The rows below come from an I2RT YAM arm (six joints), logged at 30 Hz.
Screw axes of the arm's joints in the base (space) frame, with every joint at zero. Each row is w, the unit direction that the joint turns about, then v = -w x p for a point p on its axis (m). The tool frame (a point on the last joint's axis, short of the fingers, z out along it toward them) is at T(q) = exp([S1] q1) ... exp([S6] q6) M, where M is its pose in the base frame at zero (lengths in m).
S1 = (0, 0, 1, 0, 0, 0)
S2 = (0, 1, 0, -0.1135, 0, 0.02)
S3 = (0, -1, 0, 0.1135, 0, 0.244)
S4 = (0, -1, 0, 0.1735, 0, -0.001)
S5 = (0, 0, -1, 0, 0.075, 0)
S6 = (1, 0, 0, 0, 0.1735, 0)
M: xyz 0.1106 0 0.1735 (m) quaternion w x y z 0.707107 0 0.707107 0
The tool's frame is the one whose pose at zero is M.
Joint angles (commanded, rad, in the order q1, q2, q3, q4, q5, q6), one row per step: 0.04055, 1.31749, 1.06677, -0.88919, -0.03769, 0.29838; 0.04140, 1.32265, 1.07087, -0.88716, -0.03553, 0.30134; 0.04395, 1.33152, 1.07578, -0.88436, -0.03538, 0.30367; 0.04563, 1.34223, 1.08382, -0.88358, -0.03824, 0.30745; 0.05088, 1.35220, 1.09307, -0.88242, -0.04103, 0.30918; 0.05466, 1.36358, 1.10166, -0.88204, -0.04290, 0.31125; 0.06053, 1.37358, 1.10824, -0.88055, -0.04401, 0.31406; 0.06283, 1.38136, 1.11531, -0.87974, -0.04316, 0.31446
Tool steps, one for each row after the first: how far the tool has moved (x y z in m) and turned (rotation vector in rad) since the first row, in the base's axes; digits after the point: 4 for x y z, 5 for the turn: 0.0014, 0.0002, 0.0001, -0.00069, -0.00089, -0.00274; 0.0035, 0.0009, -0.0004, 0.00009, 0.00039, -0.00237; 0.0060, 0.0016, -0.0005, 0.00417, 0.00261, -0.00293; 0.0086, 0.0032, 0.0000, 0.00743, 0.00241, 0.00191; 0.0112, 0.0044, -0.0002, 0.00986, 0.00504, 0.00458; 0.0134, 0.0061, -0.0006, 0.01190, 0.00723, 0.00835; 0.0154, 0.0068, -0.0004, 0.01129, 0.00712, 0.00993
